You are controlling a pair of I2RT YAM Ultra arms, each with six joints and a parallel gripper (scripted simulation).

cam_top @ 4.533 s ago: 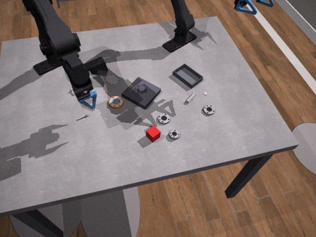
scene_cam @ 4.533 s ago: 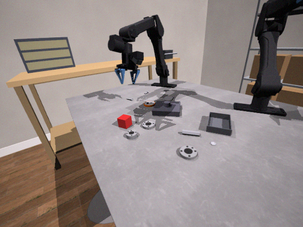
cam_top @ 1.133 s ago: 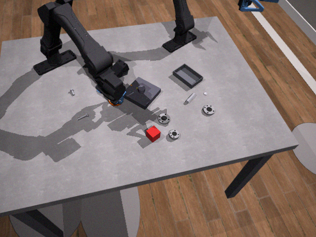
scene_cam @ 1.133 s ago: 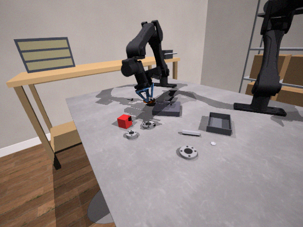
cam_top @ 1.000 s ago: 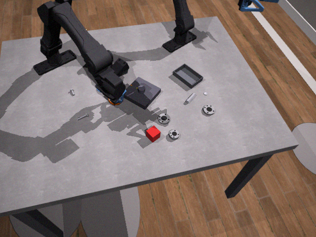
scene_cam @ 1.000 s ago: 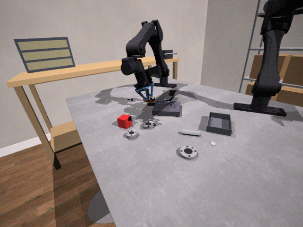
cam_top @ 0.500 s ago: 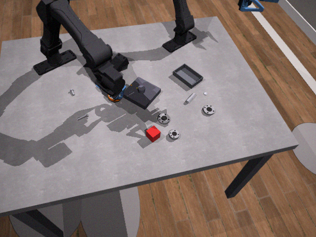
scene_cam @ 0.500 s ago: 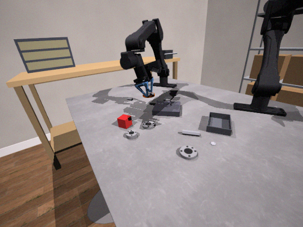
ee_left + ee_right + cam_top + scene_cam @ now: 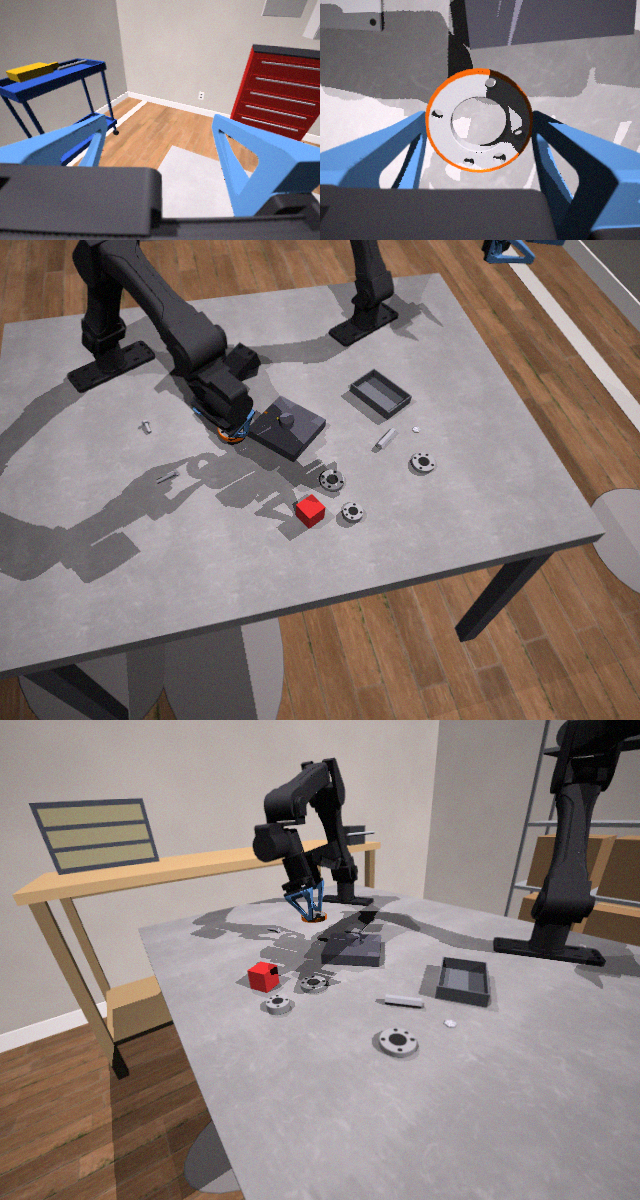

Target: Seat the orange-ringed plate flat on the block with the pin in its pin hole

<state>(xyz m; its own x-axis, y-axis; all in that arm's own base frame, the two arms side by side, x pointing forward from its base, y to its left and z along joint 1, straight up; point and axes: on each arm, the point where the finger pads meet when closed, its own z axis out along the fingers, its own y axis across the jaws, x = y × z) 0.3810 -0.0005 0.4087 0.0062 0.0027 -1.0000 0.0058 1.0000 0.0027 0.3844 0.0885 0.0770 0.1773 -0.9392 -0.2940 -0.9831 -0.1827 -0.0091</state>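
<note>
Right now my right hand is 10 cm to the right of the dark block, 6 cm above it and 4 cm past it. The rest, counted from my right hand: dark tray (36 cm to the left, 7 cm below, 6 cm behind); then red cube (21 cm ahead, 10 cm to the left, 6 cm below); then bolt (14 cm to the right, 7 cm below, 4 cm ahead).
</note>
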